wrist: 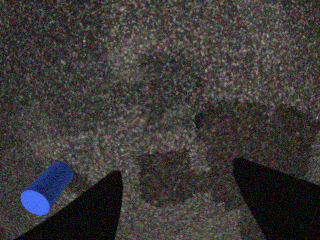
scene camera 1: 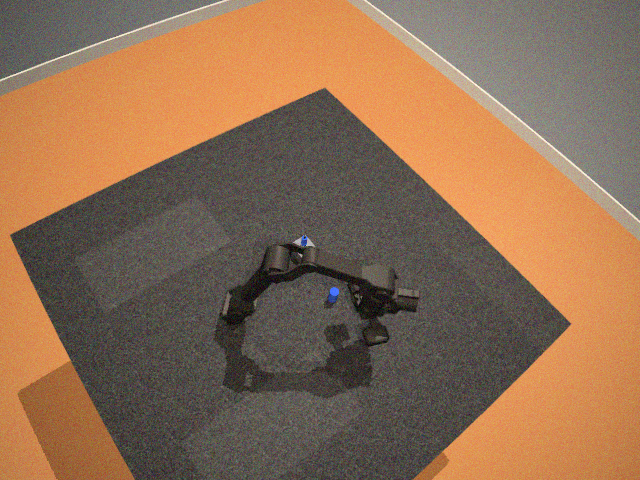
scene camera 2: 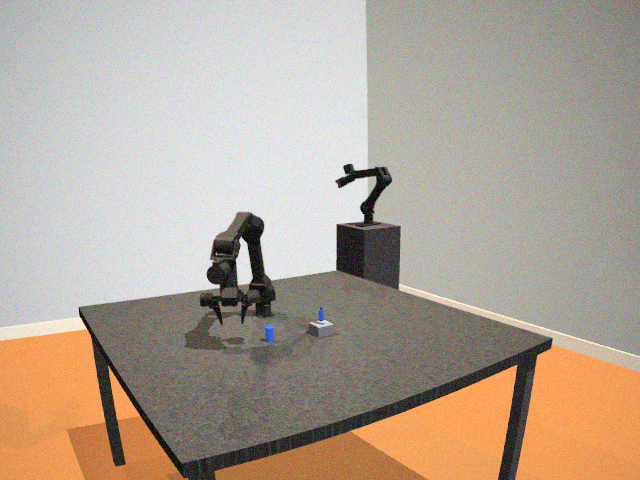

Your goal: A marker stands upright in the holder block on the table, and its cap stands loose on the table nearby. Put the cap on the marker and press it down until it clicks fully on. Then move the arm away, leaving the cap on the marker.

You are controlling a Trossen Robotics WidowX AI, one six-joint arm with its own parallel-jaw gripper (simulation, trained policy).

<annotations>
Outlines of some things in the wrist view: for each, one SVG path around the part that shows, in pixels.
My gripper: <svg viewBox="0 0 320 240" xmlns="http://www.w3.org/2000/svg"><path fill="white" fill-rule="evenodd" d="M121 171L108 173L104 179L97 181L95 185L92 185L92 188L88 188L87 191L83 192L83 195L77 196L76 200L71 201L67 207L64 205L61 211L48 217L47 220L36 225L31 231L23 233L23 236L16 237L13 240L115 240L117 224L119 224L121 215L121 197L123 197L123 177L121 177ZM233 160L233 175L235 175L233 179L239 185L241 196L244 197L245 204L248 205L249 211L255 217L257 225L260 225L265 239L320 240L319 184L316 185L312 181L308 183L308 181L301 180L299 177L292 177L288 173L264 167L264 165L255 163L255 161L251 163L251 161L241 159L241 157Z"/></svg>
A blue cap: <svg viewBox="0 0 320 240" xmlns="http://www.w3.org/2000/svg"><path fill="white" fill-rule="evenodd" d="M68 164L55 161L55 163L45 169L43 175L40 173L40 176L29 185L27 191L24 189L24 192L21 193L21 203L33 215L47 215L49 209L55 204L55 200L59 199L59 195L64 192L63 189L67 188L69 181L73 179L73 171Z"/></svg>
</annotations>
